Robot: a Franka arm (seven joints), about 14 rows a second.
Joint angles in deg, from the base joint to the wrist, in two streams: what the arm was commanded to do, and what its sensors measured. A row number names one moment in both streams.
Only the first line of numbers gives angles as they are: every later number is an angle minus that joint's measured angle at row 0.
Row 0, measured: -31.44, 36.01, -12.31, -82.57, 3.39, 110.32, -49.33
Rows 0 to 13, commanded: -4.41, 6.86, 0.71, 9.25, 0.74, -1.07, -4.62; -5.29, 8.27, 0.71, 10.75, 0.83, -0.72, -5.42; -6.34, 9.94, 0.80, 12.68, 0.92, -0.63, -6.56; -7.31, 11.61, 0.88, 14.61, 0.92, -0.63, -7.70; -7.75, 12.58, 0.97, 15.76, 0.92, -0.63, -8.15; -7.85, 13.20, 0.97, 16.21, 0.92, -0.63, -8.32; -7.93, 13.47, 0.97, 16.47, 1.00, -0.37, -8.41; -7.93, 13.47, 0.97, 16.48, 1.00, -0.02, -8.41; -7.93, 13.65, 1.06, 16.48, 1.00, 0.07, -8.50; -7.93, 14.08, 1.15, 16.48, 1.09, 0.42, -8.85; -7.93, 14.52, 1.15, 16.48, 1.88, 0.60, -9.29; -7.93, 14.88, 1.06, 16.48, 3.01, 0.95, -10.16; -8.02, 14.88, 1.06, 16.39, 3.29, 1.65, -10.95; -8.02, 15.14, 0.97, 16.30, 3.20, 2.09, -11.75
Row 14, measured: -7.16, 13.79, 0.67, 14.44, 2.03, 1.36, -9.01
